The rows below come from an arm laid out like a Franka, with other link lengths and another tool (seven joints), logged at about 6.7 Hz.
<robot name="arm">
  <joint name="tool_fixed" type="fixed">
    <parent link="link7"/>
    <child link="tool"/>
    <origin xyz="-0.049 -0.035 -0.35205" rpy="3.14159 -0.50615 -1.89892"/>
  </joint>
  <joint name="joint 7" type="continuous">
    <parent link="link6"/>
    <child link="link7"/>
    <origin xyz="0.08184 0 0"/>
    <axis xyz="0 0 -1"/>
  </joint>
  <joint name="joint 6" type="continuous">
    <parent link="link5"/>
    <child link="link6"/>
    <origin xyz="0 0 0"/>
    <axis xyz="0 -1 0"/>
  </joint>
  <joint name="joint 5" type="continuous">
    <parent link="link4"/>
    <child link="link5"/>
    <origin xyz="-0.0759 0 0.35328"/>
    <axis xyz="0 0 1"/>
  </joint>
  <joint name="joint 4" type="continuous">
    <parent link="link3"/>
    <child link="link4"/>
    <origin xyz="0.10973 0 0"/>
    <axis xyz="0 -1 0"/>
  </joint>
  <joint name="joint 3" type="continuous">
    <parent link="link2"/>
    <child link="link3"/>
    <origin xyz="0 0 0.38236"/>
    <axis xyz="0 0 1"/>
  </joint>
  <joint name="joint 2" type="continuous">
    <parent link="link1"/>
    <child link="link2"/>
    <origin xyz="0 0 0"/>
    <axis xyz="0 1 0"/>
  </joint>
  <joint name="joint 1" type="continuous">
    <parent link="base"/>
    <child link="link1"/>
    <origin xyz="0 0 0.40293"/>
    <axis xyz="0 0 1"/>
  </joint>
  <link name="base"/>
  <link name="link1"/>
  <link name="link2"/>
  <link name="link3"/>
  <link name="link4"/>
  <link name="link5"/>
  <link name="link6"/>
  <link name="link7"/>
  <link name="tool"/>
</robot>
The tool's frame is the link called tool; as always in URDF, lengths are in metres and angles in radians. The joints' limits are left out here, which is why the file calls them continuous.
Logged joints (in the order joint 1, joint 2, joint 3, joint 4, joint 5, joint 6, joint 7), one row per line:
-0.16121 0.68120 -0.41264 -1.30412 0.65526 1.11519 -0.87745
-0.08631 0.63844 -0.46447 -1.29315 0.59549 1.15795 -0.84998
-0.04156 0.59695 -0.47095 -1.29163 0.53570 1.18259 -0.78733
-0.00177 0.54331 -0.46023 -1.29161 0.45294 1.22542 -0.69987
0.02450 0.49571 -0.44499 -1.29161 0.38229 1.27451 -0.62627
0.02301 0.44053 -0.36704 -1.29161 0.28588 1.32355 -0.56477
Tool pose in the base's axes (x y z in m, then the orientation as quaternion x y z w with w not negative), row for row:
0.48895 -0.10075 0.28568 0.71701 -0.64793 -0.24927 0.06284
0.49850 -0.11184 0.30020 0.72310 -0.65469 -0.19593 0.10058
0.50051 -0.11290 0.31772 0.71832 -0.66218 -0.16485 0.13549
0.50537 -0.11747 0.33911 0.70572 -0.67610 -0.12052 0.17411
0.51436 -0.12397 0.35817 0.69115 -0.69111 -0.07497 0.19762
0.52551 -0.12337 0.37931 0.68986 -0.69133 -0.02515 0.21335
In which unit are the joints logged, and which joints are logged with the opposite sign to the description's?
The joints are logged in radians. Opposite sign: none.
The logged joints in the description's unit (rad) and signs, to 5 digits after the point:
-0.16121 0.68120 -0.41264 -1.30412 0.65526 1.11519 -0.87745
-0.08631 0.63844 -0.46447 -1.29315 0.59549 1.15795 -0.84998
-0.04156 0.59695 -0.47095 -1.29163 0.53570 1.18259 -0.78733
-0.00177 0.54331 -0.46023 -1.29161 0.45294 1.22542 -0.69987
0.02450 0.49571 -0.44499 -1.29161 0.38229 1.27451 -0.62627
0.02301 0.44053 -0.36704 -1.29161 0.28588 1.32355 -0.56477

